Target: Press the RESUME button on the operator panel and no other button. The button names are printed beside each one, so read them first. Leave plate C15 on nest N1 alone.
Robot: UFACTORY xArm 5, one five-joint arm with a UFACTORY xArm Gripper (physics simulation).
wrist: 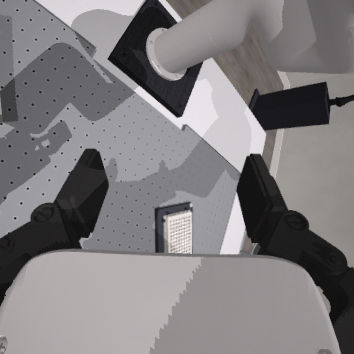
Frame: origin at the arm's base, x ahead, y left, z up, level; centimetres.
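Where they show: gripper, fingertip midpoint: (172, 168); arm's base at its link origin: (166, 54).
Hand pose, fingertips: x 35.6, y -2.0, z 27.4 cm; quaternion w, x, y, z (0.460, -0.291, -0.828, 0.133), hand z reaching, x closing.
Each offset is from my fingertips to the top centre of the thing. Level surfaces: height alone.
My gripper (172, 168) is wide open with nothing between its fingers, high above the perforated board. A white gridded plate {dx -1.0, dy +31.3, dz -25.7 cm} (179, 234) sits in a dark nest {dx -1.0, dy +31.3, dz -26.2 cm} (159, 231) at the lower middle of the wrist view, partly hidden by the gripper body. No label on the plate or nest can be read, so I cannot tell whether it is C15 on N1. The operator panel, its RESUME button and the printed names do not show in this view.
The grey perforated board {dz -28.3 cm} (135, 212) lies on a white table {dz -29.6 cm} (200, 102). The robot's own base stands on a black mounting plate (127, 50) at the top. A black box (295, 106) with a cable is beyond the table edge at the right. Shadows cross the board.
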